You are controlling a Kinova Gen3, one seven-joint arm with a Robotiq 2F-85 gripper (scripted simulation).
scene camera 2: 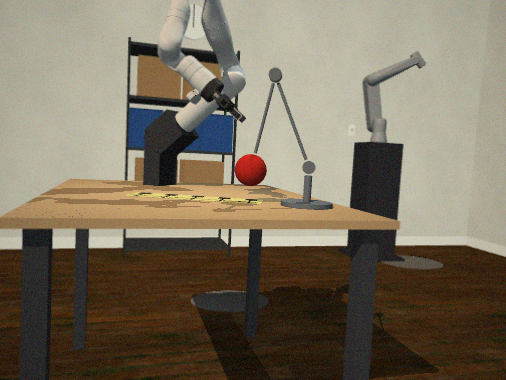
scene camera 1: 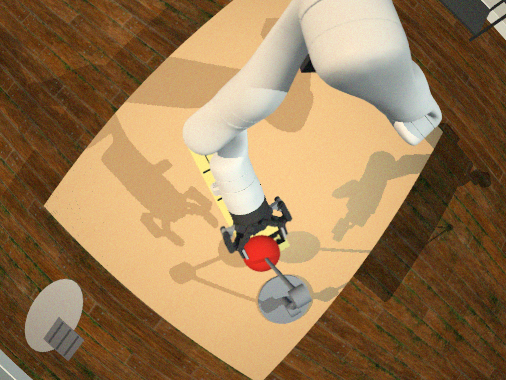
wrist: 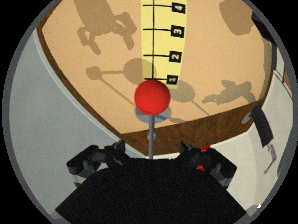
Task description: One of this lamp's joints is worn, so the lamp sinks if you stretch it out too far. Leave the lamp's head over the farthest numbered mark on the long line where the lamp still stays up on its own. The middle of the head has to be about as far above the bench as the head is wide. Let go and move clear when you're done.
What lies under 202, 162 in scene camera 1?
A yellow numbered strip.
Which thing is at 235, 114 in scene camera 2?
My gripper.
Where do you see a red ball head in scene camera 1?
259, 248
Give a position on a round grey base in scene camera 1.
At 273, 296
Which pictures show my gripper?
Scene camera 2, scene camera 1 and the wrist view: all of them.
